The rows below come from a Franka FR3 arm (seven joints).
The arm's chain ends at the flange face. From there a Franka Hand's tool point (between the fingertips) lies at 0.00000 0.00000 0.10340 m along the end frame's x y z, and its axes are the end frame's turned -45 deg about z.
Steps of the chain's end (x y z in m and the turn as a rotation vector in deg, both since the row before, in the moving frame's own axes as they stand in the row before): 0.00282, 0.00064, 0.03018, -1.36, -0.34, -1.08; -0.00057, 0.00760, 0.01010, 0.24, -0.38, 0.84
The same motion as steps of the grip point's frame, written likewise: -0.00062, 0.00377, 0.03015, -0.72, -1.20, -1.08; -0.00595, 0.00418, 0.01010, 0.44, -0.10, 0.84
